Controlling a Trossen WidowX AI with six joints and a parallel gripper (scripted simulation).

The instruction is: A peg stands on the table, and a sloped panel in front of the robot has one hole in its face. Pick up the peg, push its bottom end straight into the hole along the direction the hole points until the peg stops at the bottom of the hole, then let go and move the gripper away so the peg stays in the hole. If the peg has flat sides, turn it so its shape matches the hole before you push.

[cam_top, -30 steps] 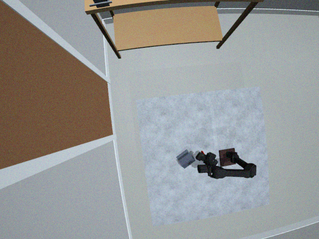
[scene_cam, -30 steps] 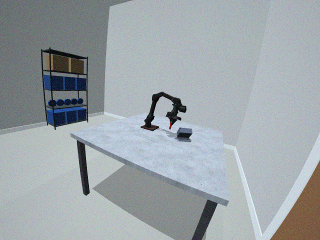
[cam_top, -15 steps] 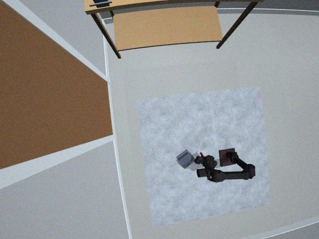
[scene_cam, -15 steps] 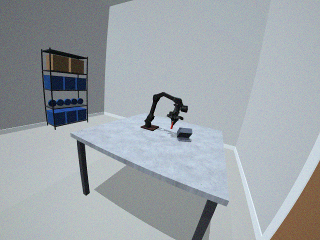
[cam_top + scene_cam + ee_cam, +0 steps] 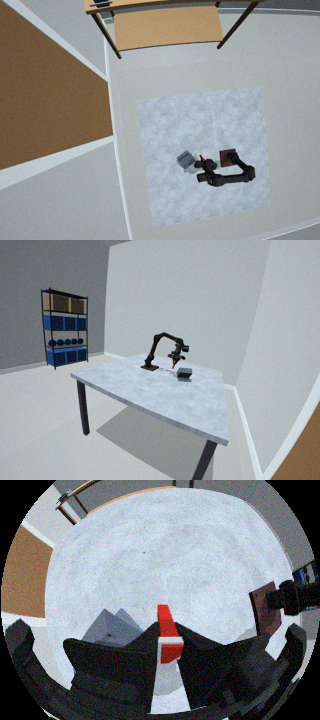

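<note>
The grey sloped panel lies 11 cm ahead of my gripper tip, 7 cm below it and 5 cm to the left of it. Also, from my gripper tip: red peg (2 cm above, 1 cm to the left).
</note>
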